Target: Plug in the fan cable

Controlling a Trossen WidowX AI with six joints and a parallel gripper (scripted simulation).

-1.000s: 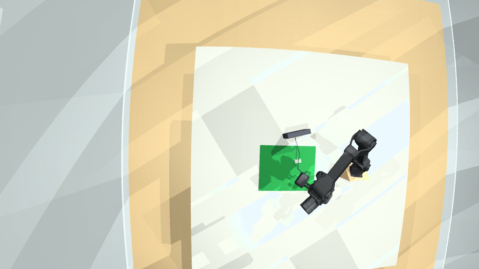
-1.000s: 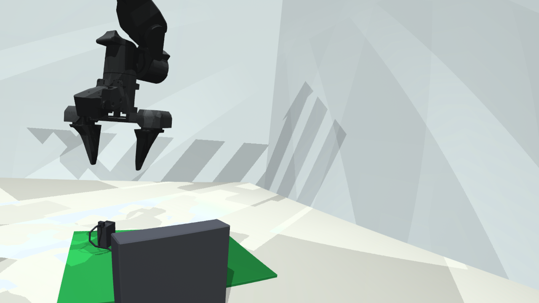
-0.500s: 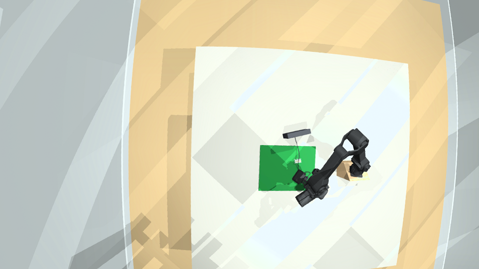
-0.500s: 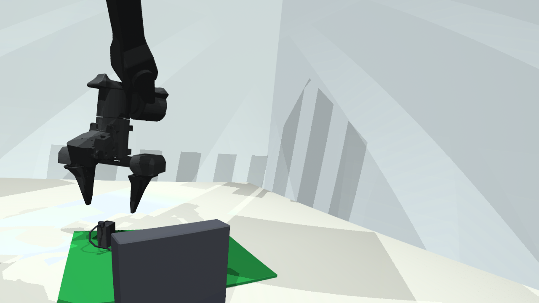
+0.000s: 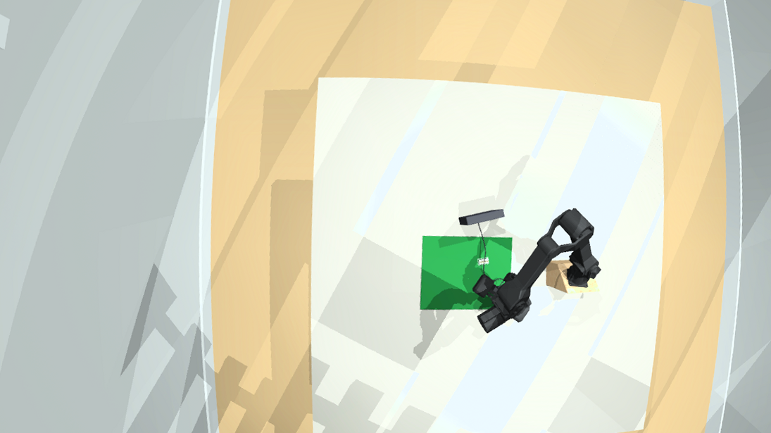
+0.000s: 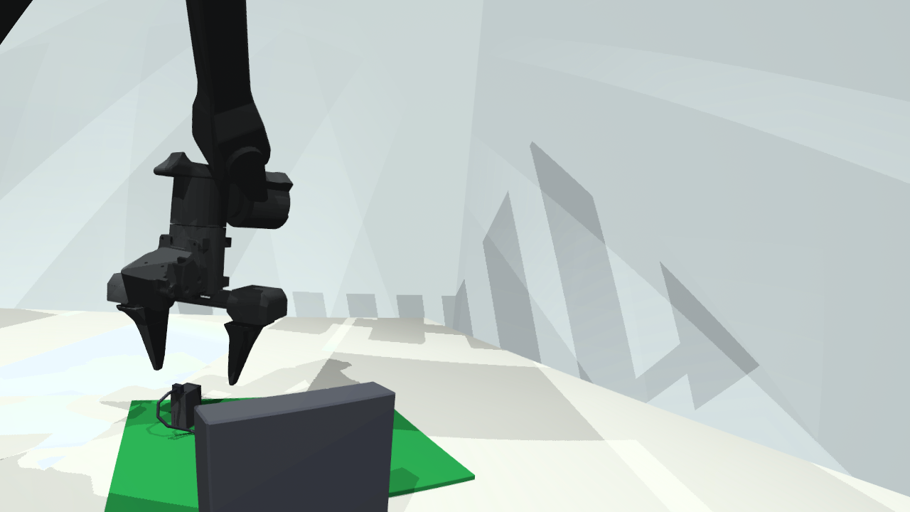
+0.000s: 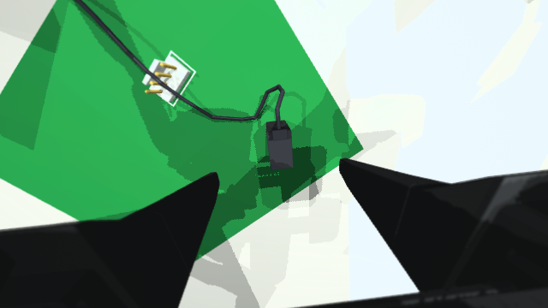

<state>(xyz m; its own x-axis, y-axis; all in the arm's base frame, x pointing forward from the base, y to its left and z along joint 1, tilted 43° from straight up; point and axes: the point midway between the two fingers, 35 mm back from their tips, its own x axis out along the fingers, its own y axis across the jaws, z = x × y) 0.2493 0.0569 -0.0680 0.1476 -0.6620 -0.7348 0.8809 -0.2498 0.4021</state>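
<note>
The black plug is 10 mm behind my gripper tip, 10 mm to the right of it and 30 mm below it. Also, from my gripper tip: black fan: 80 mm ahead, 230 mm to the right, 10 mm above; green board: 90 mm ahead, 50 mm to the right, 70 mm below; white four-pin header: 40 mm ahead, 100 mm to the right, 50 mm below.
</note>
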